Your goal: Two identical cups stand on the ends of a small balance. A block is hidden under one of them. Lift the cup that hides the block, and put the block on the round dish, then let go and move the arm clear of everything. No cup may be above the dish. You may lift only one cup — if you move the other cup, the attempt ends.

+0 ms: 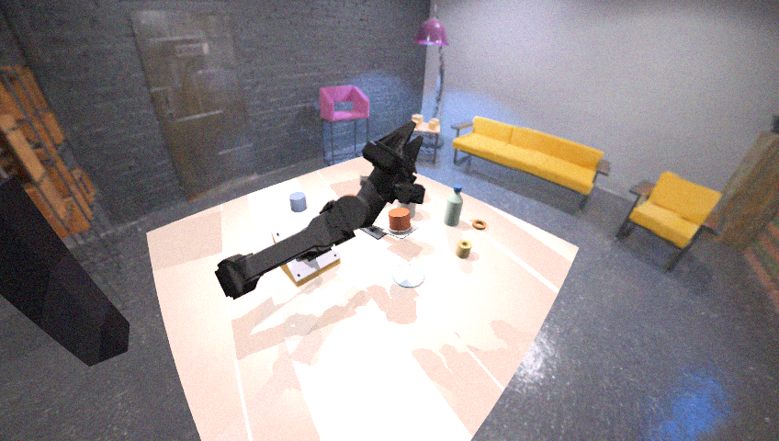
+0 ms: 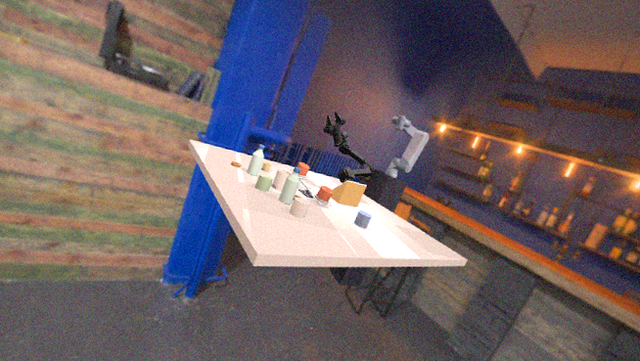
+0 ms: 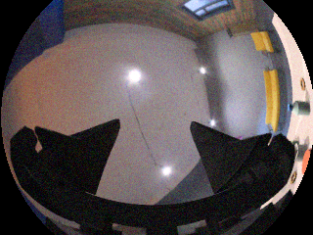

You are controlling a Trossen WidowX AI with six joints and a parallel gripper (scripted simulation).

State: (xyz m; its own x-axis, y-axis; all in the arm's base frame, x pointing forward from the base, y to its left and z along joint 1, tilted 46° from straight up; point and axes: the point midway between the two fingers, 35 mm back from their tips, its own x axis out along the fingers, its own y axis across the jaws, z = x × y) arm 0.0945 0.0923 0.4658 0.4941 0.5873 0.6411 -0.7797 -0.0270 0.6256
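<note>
My gripper tip is now 48 cm to the right of the orange cup, 43 cm above it and 9 cm short of it. The rest, counted from my gripper tip: yellow spool: 46 cm below, 31 cm ahead, 3 cm to the left; round white dish: 48 cm below, 8 cm ahead, 6 cm to the left; balance beam: 45 cm below, 33 cm to the left, 13 cm ahead.
</note>
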